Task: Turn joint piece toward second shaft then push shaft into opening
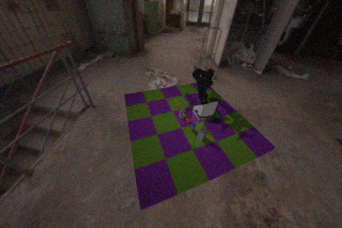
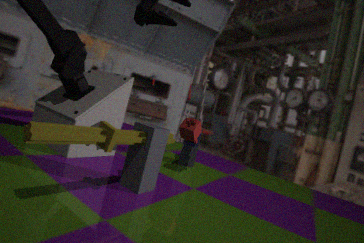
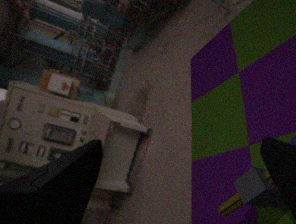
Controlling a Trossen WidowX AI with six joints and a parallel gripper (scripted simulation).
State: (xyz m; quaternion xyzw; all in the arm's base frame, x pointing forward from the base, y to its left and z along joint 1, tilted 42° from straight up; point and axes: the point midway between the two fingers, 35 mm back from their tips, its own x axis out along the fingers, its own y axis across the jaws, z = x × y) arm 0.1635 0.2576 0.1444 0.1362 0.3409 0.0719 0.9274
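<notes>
My gripper tip is now 290 mm above the red square joint piece, 90 mm short of it and 30 mm to the right of it.
</notes>
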